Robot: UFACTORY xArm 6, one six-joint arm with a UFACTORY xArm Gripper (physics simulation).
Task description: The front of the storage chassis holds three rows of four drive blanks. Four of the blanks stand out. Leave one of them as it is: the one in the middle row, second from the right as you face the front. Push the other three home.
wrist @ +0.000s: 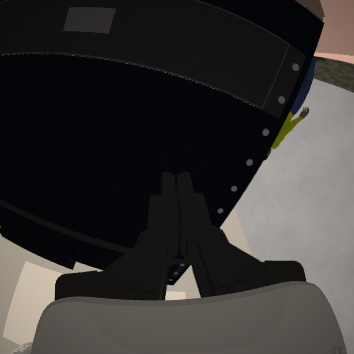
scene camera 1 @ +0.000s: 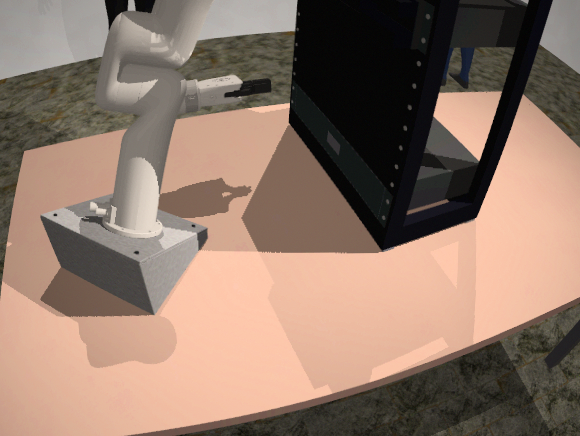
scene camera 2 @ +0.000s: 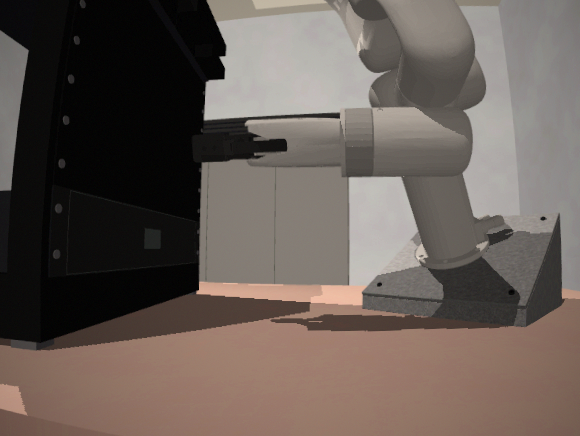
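Seen in the pictures: gripper, fingertip midpoint: point(wrist: 174, 190) point(scene camera 1: 270, 84) point(scene camera 2: 195, 148); arm's base, origin of the base link: point(scene camera 1: 131, 225) point(scene camera 2: 452, 249).
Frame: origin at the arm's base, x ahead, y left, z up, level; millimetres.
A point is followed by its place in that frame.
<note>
My gripper point(scene camera 1: 269, 86) {x 349, y 265, z 118 mm} point(scene camera 2: 196, 148) {x 349, y 265, z 118 mm} point(wrist: 174, 190) {x 349, y 265, z 118 mm} is shut and empty, its fingers together. It lies level and points at the front of the black rack point(scene camera 1: 395, 235) {x 528, y -103, z -52 mm} point(scene camera 2: 35, 150) {x 459, y 396, z 91 mm} point(wrist: 280, 20) {x 451, y 340, z -50 mm}. A gap shows between fingertips and rack in scene camera 1; in scene camera 2 the tips overlap the rack's far front edge. Dark blocks point(scene camera 2: 215, 68) {x 447, y -25, z 373 mm} jut from the upper front of the rack, above the gripper's height. A dark stepped shape point(wrist: 40, 237) {x 452, y 60, z 401 mm} shows low left in the wrist view. The chassis front is too dark to tell rows, single blanks or which stand out.
A dark panel point(scene camera 1: 365, 172) {x 488, y 4, z 38 mm} point(scene camera 2: 110, 235) {x 457, y 272, z 15 mm} point(wrist: 175, 45) {x 460, y 246, z 28 mm} with a pale label spans the rack's lower front. The rack stands on the table point(scene camera 1: 225, 350) {x 133, y -256, z -97 mm} point(scene camera 2: 300, 380) {x 204, y 391, z -97 mm}, facing the arm's grey wedge base point(scene camera 1: 95, 270) {x -90, y -70, z -34 mm} point(scene camera 2: 395, 300) {x 105, y 66, z -78 mm}. A cabinet point(scene camera 2: 275, 225) stands behind. Part of a person point(wrist: 290, 130) shows beyond the rack.
</note>
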